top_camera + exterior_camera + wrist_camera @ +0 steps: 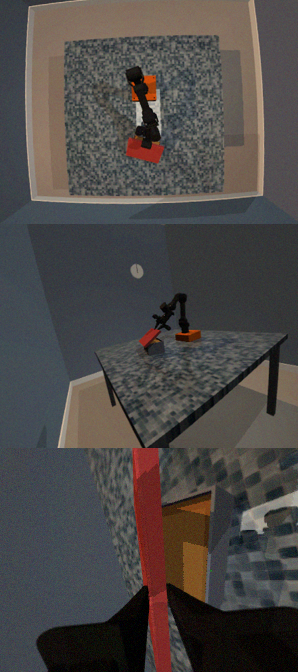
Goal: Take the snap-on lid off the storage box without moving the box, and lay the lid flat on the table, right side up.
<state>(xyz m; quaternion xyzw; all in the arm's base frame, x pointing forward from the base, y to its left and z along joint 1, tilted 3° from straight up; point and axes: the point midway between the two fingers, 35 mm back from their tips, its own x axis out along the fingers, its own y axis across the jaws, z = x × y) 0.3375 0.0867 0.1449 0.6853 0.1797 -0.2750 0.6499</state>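
The lid lies 70 mm ahead of my gripper tip, 10 mm to the right of it and 40 mm below it. Round my gripper tip: storage box: 40 mm ahead, 130 mm below.
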